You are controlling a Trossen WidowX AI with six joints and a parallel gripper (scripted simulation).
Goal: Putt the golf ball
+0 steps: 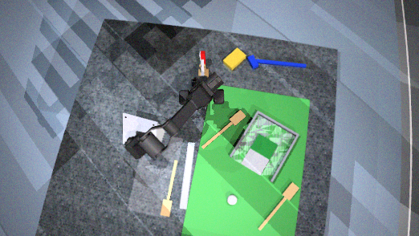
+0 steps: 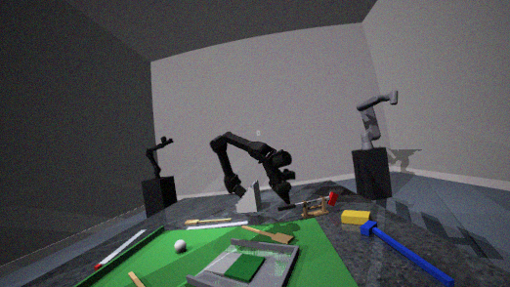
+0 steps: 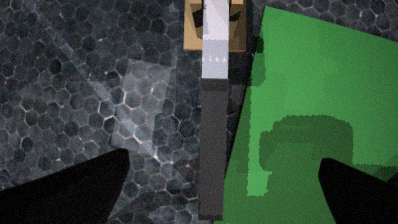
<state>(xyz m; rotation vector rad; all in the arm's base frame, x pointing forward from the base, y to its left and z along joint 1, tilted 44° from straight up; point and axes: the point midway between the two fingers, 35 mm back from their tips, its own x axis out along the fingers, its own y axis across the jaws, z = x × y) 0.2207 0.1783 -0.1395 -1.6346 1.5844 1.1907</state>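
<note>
Right now my gripper tip is 4 cm past the red putter, 11 cm to the right of it and 3 cm above it. The rest, counted from my gripper tip: wooden rack 4 cm behind, 13 cm to the left, 6 cm below; yellow block 9 cm ahead, 26 cm to the left, 7 cm below; green mat 26 cm ahead, 24 cm to the right, 9 cm below.
</note>
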